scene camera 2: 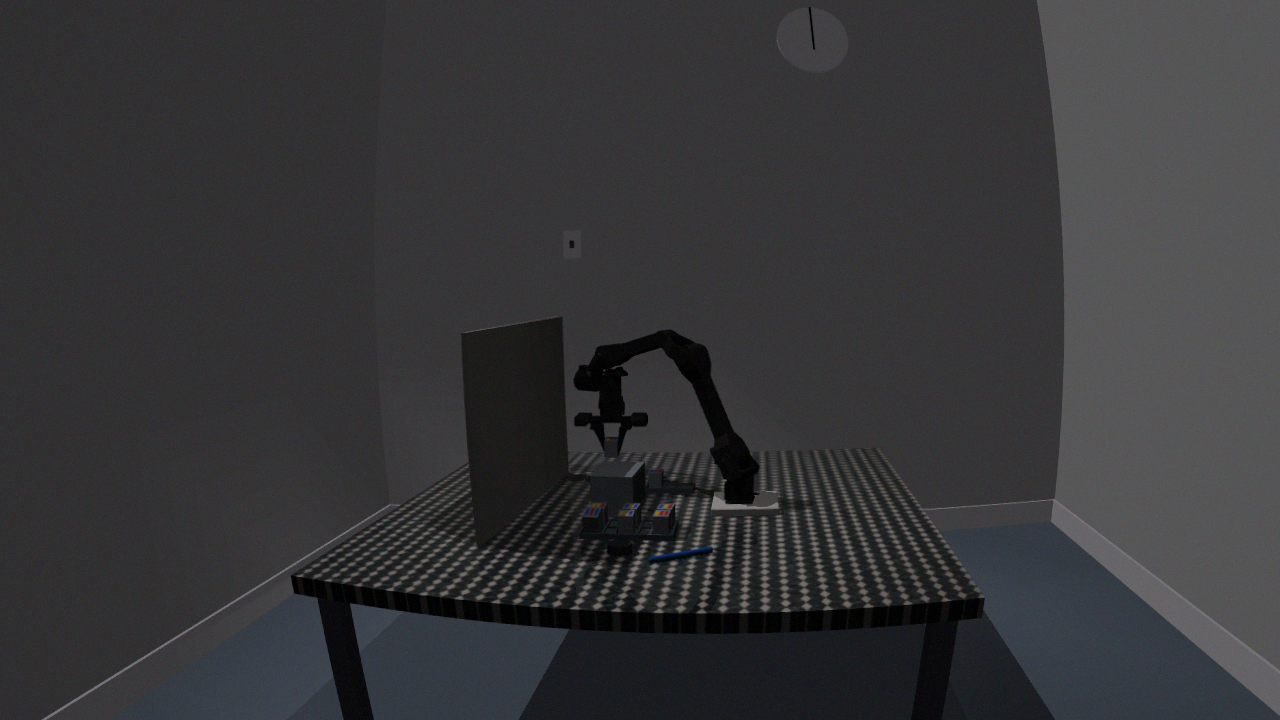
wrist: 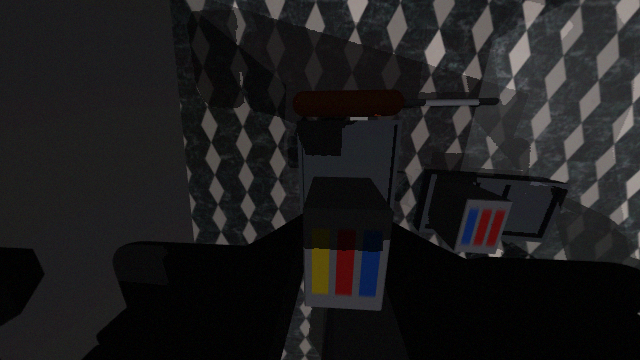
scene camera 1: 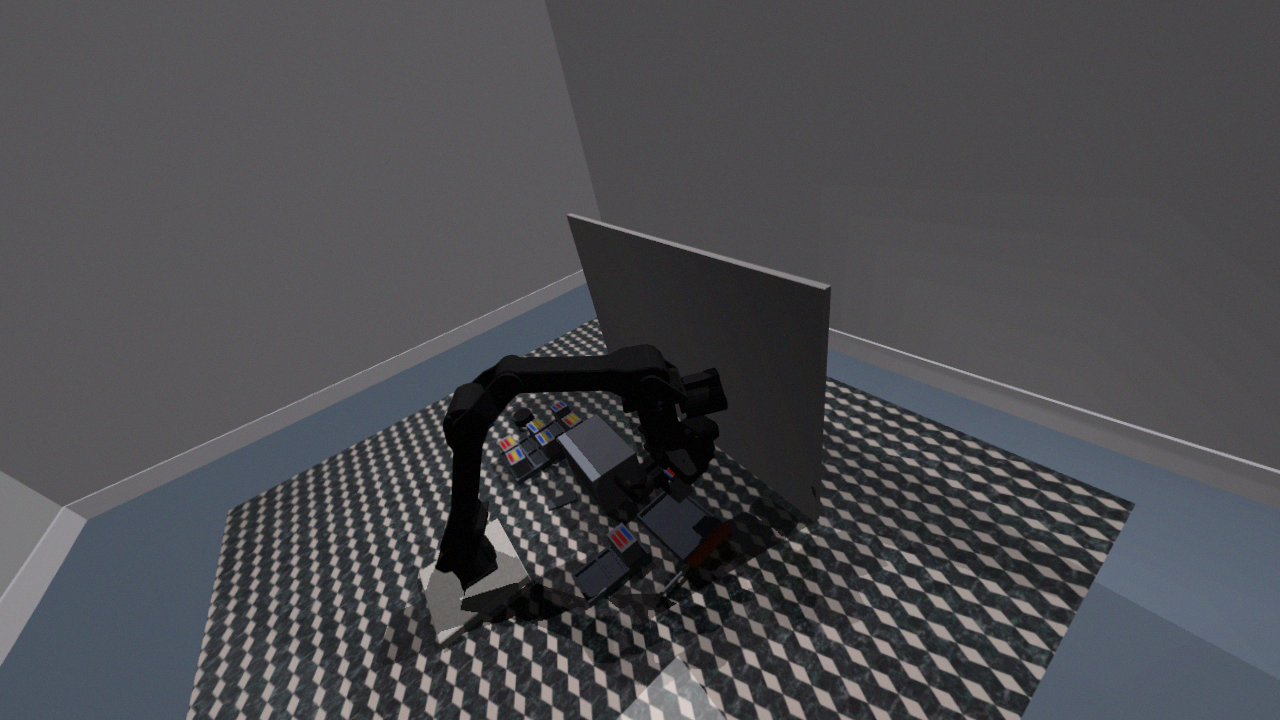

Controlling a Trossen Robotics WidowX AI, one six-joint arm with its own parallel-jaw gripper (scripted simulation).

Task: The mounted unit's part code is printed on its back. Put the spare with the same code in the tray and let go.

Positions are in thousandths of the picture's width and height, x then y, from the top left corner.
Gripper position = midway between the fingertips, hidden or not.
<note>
My gripper (scene camera 1: 529, 676) holds a grey spare block (wrist: 543, 621). I also see a red-handled screwdriver (wrist: 534, 285), a grey tray (wrist: 579, 415), a grey mounted unit (scene camera 1: 464, 627) and a tall grey panel (scene camera 1: 599, 462).
My gripper is seen too in scene camera 2 (scene camera 2: 479, 627) and in the wrist view (wrist: 534, 612). The tall grey panel also shows in scene camera 2 (scene camera 2: 401, 523) and in the wrist view (wrist: 157, 451).
</note>
